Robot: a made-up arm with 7 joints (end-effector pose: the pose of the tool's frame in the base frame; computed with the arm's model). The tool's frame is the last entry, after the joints. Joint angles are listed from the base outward.
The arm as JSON. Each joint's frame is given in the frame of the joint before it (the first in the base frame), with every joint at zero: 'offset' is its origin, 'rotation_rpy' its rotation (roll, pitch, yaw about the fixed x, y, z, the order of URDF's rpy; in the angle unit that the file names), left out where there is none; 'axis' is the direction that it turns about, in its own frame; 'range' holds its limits. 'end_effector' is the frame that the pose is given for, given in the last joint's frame.
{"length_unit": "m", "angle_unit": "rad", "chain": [
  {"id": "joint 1", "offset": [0.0, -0.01, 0.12], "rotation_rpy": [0.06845, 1.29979, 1.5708], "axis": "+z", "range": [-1.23, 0.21]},
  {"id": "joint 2", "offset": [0.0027, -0.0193, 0.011], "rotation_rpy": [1.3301, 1.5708, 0.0], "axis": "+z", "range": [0.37, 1.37]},
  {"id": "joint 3", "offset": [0.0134, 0.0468, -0.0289], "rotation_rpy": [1.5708, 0.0, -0.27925], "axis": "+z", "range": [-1.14, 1.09]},
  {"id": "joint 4", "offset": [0.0, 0.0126, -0.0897], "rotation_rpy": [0.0, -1.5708, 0.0], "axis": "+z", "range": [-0.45, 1.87]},
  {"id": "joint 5", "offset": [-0.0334, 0.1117, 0.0], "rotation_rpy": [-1.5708, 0.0, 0.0], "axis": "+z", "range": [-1.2, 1.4]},
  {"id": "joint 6", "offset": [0.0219, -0.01, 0.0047], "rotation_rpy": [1.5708, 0.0, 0.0], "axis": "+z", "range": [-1.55, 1.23]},
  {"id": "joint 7", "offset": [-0.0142, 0.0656, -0.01], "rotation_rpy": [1.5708, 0.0, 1.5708], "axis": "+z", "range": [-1.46, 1.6]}
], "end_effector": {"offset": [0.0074, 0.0, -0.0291], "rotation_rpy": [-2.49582, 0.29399, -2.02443]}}
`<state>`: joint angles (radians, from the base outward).
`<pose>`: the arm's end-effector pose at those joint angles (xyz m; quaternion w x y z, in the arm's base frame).
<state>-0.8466 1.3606 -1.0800 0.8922 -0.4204 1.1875 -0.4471</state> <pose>0.0746 0.2563 0.0523 0.3127 0.5299 -0.5477 -0.5670</pose>
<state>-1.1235 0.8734 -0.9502 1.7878 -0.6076 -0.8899 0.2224</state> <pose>0.2117 0.2368 0.0242 0.5430 -0.4257 0.6743 0.2634</pose>
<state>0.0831 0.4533 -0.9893 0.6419 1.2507 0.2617 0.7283</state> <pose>-0.0047 0.0454 -0.1744 0.4706 0.2602 0.7581 0.3689</pose>
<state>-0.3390 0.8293 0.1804 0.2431 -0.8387 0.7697 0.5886</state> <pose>0.1527 0.1543 -0.0452 0.0401 -0.7406 0.6577 0.1314</pose>
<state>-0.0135 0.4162 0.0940 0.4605 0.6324 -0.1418 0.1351</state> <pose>0.1009 0.1263 -0.1363 0.2645 -0.2783 0.8563 0.3456</pose>
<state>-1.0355 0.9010 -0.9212 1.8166 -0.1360 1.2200 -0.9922</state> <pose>0.0493 0.2125 0.0274 0.5222 0.6581 -0.4490 -0.3042</pose>
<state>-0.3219 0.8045 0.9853 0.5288 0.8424 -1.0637 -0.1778</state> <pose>0.1570 0.2356 0.0626 0.6278 -0.1393 0.6595 0.3892</pose>
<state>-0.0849 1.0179 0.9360 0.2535 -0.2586 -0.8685 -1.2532</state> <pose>0.1202 0.2334 0.1549 0.5389 0.0695 0.8004 0.2534</pose>
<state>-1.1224 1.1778 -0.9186 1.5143 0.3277 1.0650 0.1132</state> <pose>0.0728 0.2582 0.0969 0.0739 0.4890 -0.2071 -0.8441</pose>
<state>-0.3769 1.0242 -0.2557 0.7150 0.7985 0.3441 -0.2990</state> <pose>0.1360 0.2440 -0.0179 0.0659 -0.1153 0.6902 0.7113</pose>
